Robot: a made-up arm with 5 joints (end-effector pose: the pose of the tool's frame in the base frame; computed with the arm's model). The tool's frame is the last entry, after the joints.
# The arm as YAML. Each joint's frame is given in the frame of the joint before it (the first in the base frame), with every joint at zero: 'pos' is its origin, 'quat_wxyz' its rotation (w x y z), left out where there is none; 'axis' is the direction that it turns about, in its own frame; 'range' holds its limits. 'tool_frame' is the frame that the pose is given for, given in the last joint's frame.
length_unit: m
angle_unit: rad
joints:
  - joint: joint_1
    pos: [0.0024, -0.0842, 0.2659]
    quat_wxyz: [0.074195, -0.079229, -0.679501, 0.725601]
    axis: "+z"
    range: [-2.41, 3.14]
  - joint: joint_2
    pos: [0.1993, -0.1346, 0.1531]
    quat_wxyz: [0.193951, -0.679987, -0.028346, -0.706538]
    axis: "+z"
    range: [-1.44, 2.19]
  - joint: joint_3
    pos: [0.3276, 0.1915, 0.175]
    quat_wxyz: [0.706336, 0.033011, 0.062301, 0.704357]
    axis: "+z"
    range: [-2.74, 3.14]
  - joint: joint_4
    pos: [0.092, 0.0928, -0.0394]
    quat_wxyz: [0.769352, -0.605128, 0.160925, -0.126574]
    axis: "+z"
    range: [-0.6, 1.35]
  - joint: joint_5
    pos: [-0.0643, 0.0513, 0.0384]
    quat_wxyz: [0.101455, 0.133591, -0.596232, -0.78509]
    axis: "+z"
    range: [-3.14, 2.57]
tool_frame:
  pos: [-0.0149, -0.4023, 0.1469]
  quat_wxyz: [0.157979, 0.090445, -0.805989, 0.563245]
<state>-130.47 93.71 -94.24 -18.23 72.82</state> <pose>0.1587 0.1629 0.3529 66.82 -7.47 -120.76</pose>
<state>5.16 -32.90 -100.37 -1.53 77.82</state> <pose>-0.5355 -0.2711 0.7980 -94.56 -16.26 25.30</pose>
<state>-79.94 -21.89 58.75 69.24 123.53</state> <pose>-0.3087 -0.3793 1.0215 -1.50 -7.58 -110.73</pose>
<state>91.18 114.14 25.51 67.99 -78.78</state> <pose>-0.2422 -0.1747 0.1921 -7.47 0.87 -56.08</pose>
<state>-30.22 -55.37 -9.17 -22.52 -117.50</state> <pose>-0.1601 -0.7354 0.9604 12.08 -48.95 71.74</pose>
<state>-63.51 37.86 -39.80 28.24 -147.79</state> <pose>0.3968 0.2258 0.9230 29.52 54.45 135.72</pose>
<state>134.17 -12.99 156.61 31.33 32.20</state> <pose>-0.3074 -0.6842 -0.3995 -55.18 -146.53 -41.77</pose>
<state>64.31 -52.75 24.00 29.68 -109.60</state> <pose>-0.5292 -0.1685 0.2922 -77.14 -25.47 107.83</pose>
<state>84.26 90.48 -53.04 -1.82 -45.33</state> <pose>-0.5058 0.2514 0.2253 -60.71 -58.98 61.28</pose>
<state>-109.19 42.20 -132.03 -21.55 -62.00</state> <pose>0.4435 -0.7310 0.2524 79.58 -26.18 -38.77</pose>
